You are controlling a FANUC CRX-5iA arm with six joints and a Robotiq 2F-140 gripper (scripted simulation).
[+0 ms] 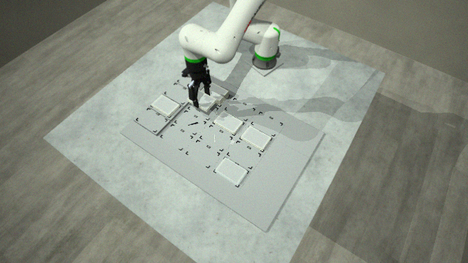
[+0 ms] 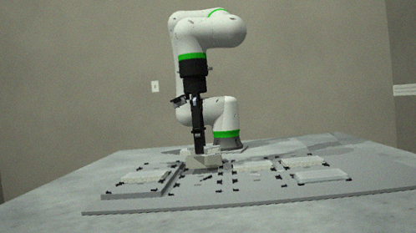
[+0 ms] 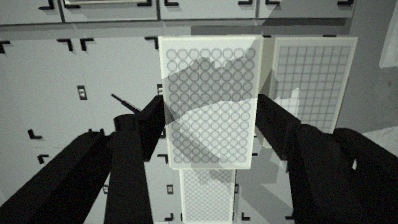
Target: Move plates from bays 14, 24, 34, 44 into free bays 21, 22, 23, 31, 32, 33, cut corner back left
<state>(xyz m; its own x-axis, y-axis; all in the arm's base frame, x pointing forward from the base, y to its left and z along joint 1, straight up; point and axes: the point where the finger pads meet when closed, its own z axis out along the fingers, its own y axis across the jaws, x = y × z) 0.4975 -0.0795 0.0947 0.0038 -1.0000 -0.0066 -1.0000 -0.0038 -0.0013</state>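
The sealed deep-well block lies 110 mm behind my hand and 70 mm below it. From my hand the other things lie so: plate (330 mm to the left, 210 mm ahead, 90 mm below); white tip (160 mm to the left, 110 mm ahead, 90 mm below); thin black stick (110 mm ahead, 90 mm below, 20 mm to the left).
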